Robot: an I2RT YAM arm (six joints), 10 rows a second.
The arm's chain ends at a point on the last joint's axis. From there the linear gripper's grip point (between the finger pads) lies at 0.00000 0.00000 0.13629 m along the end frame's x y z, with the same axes.
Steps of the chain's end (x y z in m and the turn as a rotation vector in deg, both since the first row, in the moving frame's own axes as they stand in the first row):
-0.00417, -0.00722, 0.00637, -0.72, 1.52, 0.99
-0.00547, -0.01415, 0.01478, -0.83, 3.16, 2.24
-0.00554, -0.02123, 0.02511, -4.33, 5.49, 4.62
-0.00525, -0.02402, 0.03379, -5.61, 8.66, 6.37
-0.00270, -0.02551, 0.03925, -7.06, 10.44, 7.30
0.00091, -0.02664, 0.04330, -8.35, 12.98, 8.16
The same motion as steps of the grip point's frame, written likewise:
-0.00057, -0.00548, 0.00631, -0.72, 1.52, 0.99
0.00200, -0.01203, 0.01456, -0.83, 3.16, 2.24
0.00706, -0.01044, 0.02410, -4.33, 5.49, 4.62
0.01446, -0.00963, 0.03159, -5.61, 8.66, 6.37
0.02080, -0.00732, 0.03597, -7.06, 10.44, 7.30
0.02991, -0.00490, 0.03839, -8.35, 12.98, 8.16

